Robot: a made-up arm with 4 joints. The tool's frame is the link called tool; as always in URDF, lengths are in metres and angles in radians.
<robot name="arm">
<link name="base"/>
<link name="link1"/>
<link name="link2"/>
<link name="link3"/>
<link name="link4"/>
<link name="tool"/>
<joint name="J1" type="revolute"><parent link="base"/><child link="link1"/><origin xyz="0.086 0.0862 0.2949" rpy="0 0 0"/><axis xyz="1 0 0"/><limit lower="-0.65" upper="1.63"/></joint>
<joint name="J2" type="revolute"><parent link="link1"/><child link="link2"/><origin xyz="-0.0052 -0.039 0.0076" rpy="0 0 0"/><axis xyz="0 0 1"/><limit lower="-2.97" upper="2.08"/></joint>
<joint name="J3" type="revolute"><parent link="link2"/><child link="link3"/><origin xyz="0.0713 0.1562 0.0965" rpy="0 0 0"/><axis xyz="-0.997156 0.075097 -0.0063"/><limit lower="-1.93" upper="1.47"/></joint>
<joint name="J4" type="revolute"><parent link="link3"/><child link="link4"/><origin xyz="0.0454 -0.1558 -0.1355" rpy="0 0 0"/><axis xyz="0 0 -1"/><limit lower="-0.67" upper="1.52"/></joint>
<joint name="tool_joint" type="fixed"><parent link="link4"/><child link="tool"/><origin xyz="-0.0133 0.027 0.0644" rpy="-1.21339 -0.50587 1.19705"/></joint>
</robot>
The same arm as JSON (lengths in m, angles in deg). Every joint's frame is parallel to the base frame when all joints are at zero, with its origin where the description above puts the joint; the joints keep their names.
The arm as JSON. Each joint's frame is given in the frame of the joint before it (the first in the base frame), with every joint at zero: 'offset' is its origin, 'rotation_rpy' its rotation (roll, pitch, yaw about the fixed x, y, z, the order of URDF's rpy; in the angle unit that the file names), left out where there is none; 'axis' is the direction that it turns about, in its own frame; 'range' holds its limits. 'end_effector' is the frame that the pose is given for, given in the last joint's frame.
{"length_unit": "m", "angle_unit": "deg", "chain": [{"id": "J1", "offset": [0.086, 0.0862, 0.2949], "axis": "+x", "range": [-37.24, 93.39]}, {"id": "J2", "offset": [-0.0052, -0.039, 0.0076], "axis": "+z", "range": [-170.17, 119.18]}, {"id": "J3", "offset": [0.0713, 0.1562, 0.0965], "axis": [-0.997156, 0.075097, -0.0063], "range": [-110.58, 84.22]}, {"id": "J4", "offset": [0.0454, -0.1558, -0.1355], "axis": "-z", "range": [-38.39, 87.09]}], "end_effector": {"offset": [-0.0133, 0.027, 0.0644], "rotation_rpy": [-69.52, -28.98, 68.59]}}
